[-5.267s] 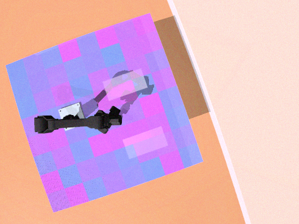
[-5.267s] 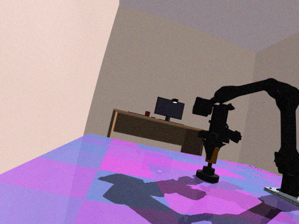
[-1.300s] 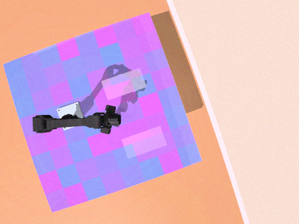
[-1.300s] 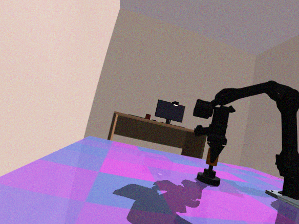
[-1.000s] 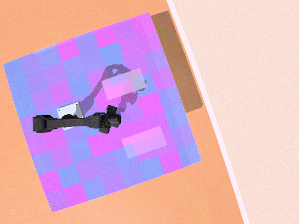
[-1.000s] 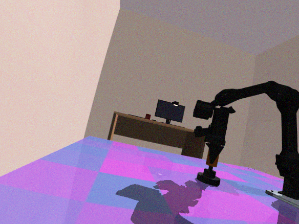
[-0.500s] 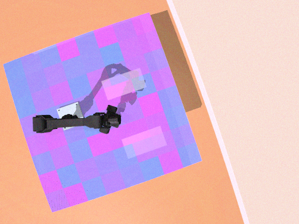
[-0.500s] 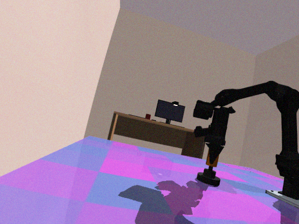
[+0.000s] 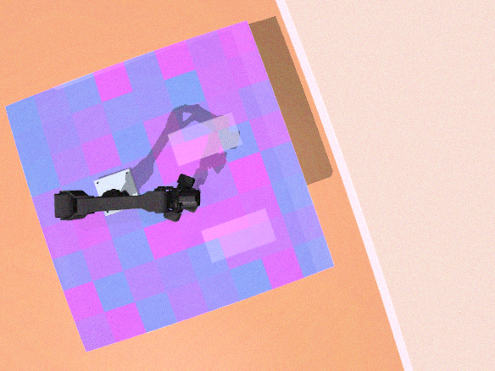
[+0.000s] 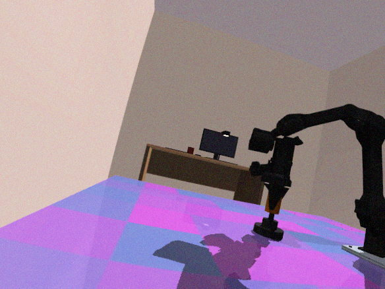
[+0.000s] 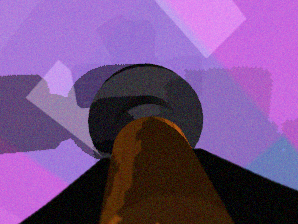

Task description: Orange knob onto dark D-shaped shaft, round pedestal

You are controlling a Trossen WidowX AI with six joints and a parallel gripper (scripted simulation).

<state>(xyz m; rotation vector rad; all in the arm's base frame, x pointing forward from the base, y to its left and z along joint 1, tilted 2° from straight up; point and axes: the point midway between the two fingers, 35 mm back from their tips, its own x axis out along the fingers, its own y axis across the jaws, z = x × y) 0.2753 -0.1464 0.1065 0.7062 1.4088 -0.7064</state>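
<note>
Now: gripper tip 20 mm below the orange knob. Round my gripper tip: round pedestal 40 mm below.
</note>
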